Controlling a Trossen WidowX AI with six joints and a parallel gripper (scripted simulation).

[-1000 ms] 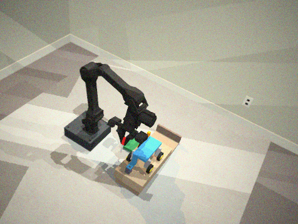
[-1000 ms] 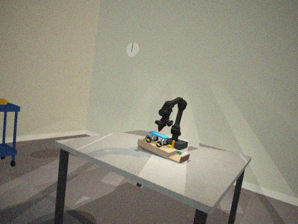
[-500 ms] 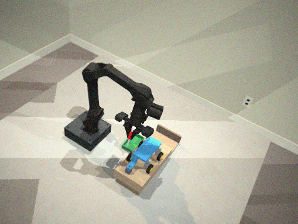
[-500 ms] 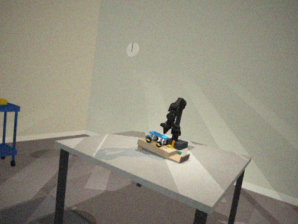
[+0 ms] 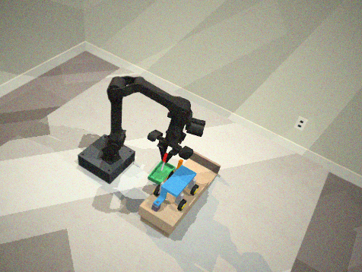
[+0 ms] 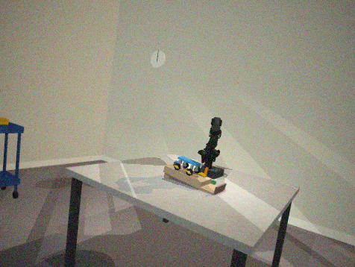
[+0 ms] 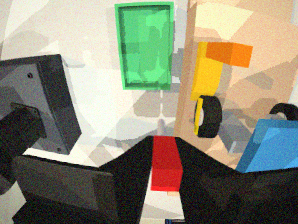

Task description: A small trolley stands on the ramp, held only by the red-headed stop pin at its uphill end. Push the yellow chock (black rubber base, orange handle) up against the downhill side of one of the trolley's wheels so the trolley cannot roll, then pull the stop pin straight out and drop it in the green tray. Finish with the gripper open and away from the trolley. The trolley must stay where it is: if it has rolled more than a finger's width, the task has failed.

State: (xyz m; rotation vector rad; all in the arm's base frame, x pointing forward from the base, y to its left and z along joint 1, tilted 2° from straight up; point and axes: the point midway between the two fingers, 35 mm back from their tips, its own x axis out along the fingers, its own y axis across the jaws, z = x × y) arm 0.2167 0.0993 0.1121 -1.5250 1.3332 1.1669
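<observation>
Right now the yellow chock is 6 cm below my gripper tip, 4 cm to the left of it and 4 cm ahead of it. The rest, counted from my gripper tip: red-headed stop pin (right at my gripper tip); then blue-topped trolley (11 cm ahead, 5 cm to the right, 3 cm below); then ramp (11 cm ahead, 9 cm below, 4 cm to the right).
</observation>
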